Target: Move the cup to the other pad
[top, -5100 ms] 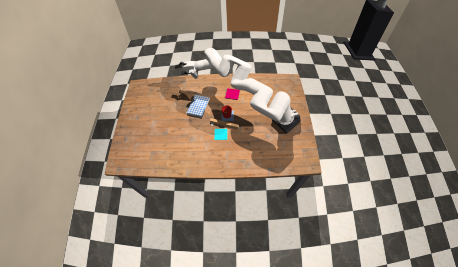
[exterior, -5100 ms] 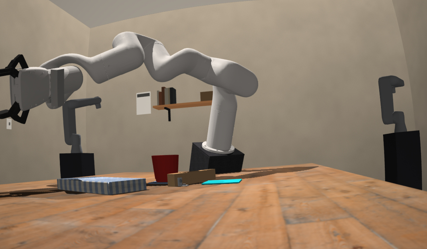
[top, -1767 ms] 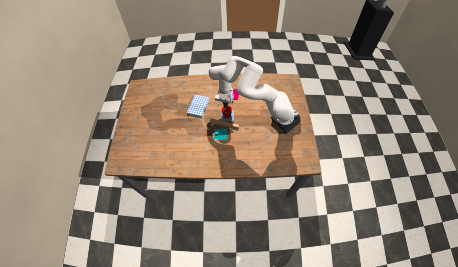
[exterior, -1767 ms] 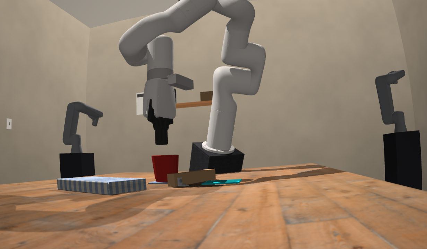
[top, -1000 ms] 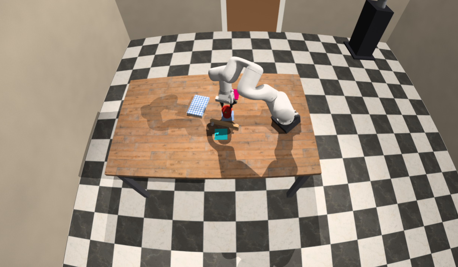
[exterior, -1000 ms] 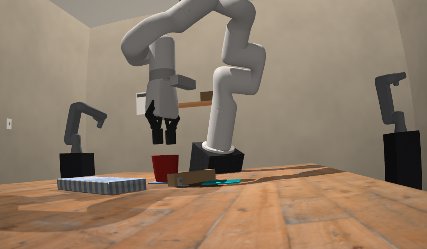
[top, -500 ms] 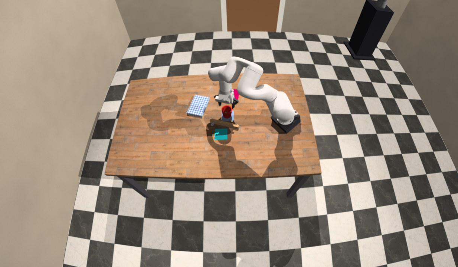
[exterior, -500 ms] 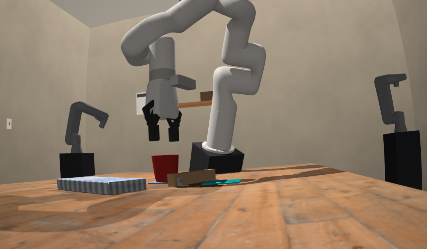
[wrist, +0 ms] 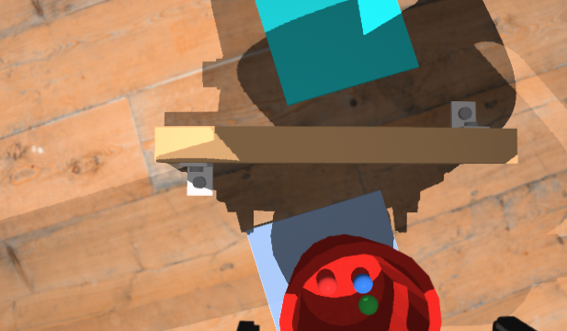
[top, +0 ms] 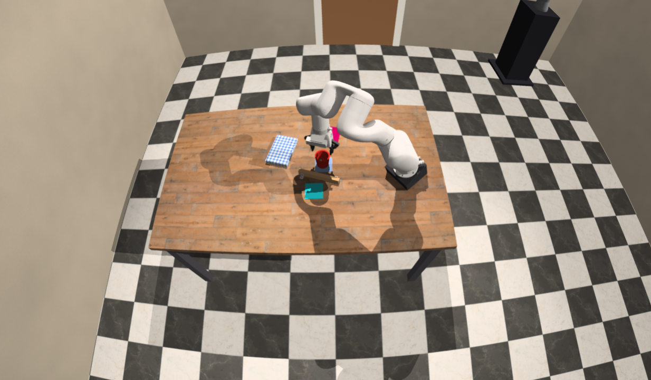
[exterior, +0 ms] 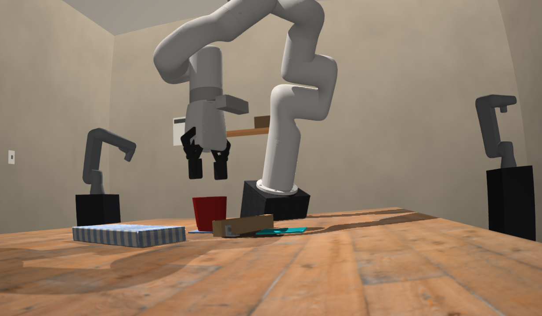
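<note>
Now: hand 10 cm above the red cup. The rest, counted from my hand: red marble (1 cm behind, 10 cm below); then blue marble (1 cm ahead, 10 cm below); then green marble (1 cm ahead, 2 cm to the right, 10 cm below).
</note>
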